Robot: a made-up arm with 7 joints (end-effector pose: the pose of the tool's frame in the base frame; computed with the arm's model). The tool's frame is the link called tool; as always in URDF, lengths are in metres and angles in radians. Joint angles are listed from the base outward.
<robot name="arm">
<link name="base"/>
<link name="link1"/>
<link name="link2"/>
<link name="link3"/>
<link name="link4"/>
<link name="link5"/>
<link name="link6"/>
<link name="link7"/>
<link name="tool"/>
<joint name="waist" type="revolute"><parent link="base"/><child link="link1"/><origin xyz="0 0.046 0"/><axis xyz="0 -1 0"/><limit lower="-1.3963" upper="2"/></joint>
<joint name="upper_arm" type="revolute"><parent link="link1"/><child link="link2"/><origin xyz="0 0.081 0"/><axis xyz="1 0 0"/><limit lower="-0.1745" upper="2"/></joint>
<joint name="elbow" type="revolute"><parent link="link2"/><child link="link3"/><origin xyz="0 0 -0.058"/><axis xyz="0 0 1"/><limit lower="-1.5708" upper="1.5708"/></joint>
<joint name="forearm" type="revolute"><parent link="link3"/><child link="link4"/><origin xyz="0 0 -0.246"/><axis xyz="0 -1 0"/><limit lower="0" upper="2.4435"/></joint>
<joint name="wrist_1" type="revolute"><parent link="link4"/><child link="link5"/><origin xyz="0 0 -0.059"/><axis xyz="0 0 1"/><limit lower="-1.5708" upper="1.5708"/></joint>
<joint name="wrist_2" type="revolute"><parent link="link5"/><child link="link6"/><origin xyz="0 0 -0.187"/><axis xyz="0 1 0"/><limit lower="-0.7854" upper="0.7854"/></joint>
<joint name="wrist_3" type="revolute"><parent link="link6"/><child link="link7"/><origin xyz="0 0 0"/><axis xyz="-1 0 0"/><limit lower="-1.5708" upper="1.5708"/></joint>
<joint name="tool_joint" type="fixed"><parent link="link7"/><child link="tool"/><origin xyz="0 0 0"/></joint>
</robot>
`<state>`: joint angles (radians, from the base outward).
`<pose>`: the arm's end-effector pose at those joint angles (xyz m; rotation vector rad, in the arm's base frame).
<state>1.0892 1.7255 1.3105 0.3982 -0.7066 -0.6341 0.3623</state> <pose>-0.1418 0.6372 0.1018 2.0466 -1.6434 0.5140</pose>
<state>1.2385 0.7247 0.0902 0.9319 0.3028 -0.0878 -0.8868</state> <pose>0.3720 0.4391 0.0797 0.9756 -2.0387 1.4203</pose>
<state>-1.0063 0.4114 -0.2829 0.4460 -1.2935 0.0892 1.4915</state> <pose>-0.3628 0.3102 -0.3503 -1.2001 1.8772 -0.9005</pose>
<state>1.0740 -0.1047 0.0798 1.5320 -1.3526 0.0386 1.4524</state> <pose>0.3927 0.1137 0.0658 0.6072 -1.1734 -1.4063</pose>
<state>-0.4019 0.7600 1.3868 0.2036 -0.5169 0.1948 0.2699</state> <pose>-0.1329 0.5379 -0.3361 0.6886 -0.0155 0.6756</pose>
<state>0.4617 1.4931 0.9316 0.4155 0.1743 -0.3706 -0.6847</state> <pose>0.0359 0.6607 0.0608 2.0194 -1.6124 1.4426</pose>
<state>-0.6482 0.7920 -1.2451 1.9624 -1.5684 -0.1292 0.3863</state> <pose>-0.1237 0.1252 -0.2838 -0.5642 -1.0176 -2.6219</pose>
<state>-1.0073 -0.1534 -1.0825 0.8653 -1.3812 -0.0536 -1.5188</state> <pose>-0.3190 -0.1073 -0.3054 0.1409 -1.6296 -0.7639</pose>
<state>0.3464 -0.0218 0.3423 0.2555 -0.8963 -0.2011 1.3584</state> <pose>0.2392 0.1360 -0.4902 -1.0833 -0.2506 -0.9474</pose>
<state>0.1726 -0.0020 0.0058 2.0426 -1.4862 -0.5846 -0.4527</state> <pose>0.2489 0.1279 -0.1517 1.5897 -2.5247 -0.8973</pose>
